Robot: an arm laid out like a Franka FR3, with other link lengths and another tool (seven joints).
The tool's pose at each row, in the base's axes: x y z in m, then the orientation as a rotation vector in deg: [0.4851 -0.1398 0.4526 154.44 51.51 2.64]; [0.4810 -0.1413 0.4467 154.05 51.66 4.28]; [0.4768 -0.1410 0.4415 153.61 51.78 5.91]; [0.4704 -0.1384 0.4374 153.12 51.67 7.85]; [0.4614 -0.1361 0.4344 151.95 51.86 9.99]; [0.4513 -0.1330 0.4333 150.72 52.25 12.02]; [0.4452 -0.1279 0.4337 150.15 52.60 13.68]
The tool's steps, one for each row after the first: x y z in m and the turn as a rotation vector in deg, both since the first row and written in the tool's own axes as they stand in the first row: [-0.0038 -0.0030 0.0055 -0.64 1.01 -0.02]; [-0.0067 -0.0071 0.0099 -1.32 2.00 -0.03]; [-0.0100 -0.0140 0.0123 -2.15 3.16 0.14]; [-0.0157 -0.0219 0.0135 -3.54 4.35 -0.04]; [-0.0219 -0.0304 0.0124 -4.88 5.52 -0.36]; [-0.0238 -0.0377 0.0099 -5.55 6.59 -0.55]
